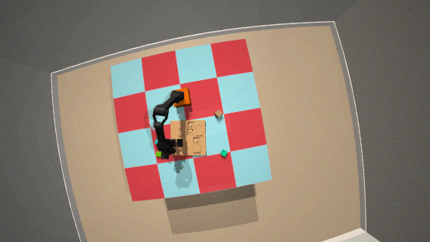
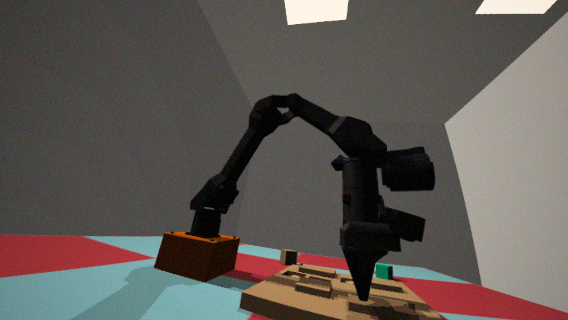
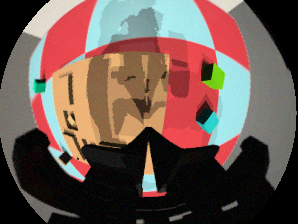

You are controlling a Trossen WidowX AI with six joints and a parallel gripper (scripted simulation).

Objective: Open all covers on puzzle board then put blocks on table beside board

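My gripper tip is 1 cm past the tan puzzle board, 13 cm to the right of it and 2 cm above it. From my gripper tip the other things lie so: brown block (22 cm behind, 39 cm to the left, 2 cm below); cyan block (15 cm to the right, 3 cm below); bright green block (10 cm ahead, 14 cm to the right, 3 cm below).
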